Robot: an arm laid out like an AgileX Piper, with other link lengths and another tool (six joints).
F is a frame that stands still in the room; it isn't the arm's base.
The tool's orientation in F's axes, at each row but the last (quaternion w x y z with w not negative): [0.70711 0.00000 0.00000 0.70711]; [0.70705 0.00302 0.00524 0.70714]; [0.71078 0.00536 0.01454 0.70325]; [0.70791 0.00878 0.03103 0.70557]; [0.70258 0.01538 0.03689 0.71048]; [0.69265 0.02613 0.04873 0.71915]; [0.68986 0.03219 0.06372 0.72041]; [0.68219 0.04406 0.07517 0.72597]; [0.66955 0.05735 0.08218 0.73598]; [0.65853 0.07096 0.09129 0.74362]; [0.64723 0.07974 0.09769 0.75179]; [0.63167 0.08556 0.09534 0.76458]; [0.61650 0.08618 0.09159 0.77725]
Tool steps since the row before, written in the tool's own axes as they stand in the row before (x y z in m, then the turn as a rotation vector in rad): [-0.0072 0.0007 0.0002 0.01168 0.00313 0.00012]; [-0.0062 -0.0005 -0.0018 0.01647 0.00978 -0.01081]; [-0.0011 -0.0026 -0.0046 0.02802 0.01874 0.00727]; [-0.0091 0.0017 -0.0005 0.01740 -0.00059 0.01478]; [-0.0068 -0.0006 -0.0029 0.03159 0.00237 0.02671]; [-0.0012 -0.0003 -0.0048 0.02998 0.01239 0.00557]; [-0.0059 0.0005 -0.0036 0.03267 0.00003 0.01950]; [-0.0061 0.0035 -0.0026 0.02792 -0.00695 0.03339]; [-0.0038 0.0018 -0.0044 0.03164 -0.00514 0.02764]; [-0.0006 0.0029 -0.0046 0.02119 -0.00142 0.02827]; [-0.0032 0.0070 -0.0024 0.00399 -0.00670 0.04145]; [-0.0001 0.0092 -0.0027 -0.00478 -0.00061 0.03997]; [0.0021 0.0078 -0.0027 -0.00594 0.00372 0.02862]
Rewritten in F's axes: [-0.0007 -0.0072 0.0002 -0.00313 0.01168 0.00012]; [0.0005 -0.0062 -0.0018 -0.00991 0.01643 -0.01075]; [0.0025 -0.0012 -0.0047 -0.01823 0.02831 0.00742]; [-0.0017 -0.0091 -0.0001 0.00146 0.01785 0.01417]; [0.0005 -0.0069 -0.0027 -0.00078 0.03237 0.02585]; [-0.0002 -0.0014 -0.0048 -0.01290 0.02969 0.00596]; [-0.0007 -0.0061 -0.0033 0.00108 0.03353 0.01795]; [-0.0035 -0.0064 -0.0017 0.01057 0.02988 0.03063]; [-0.0022 -0.0041 -0.0039 0.00733 0.03316 0.02526]; [-0.0038 -0.0011 -0.0038 0.00516 0.02239 0.02688]; [-0.0068 -0.0043 -0.0006 0.01603 0.00671 0.03843]; [-0.0094 -0.0019 -0.0003 0.01152 -0.00308 0.03845]; [-0.0085 0.0002 -0.0006 0.00490 -0.00558 0.02851]
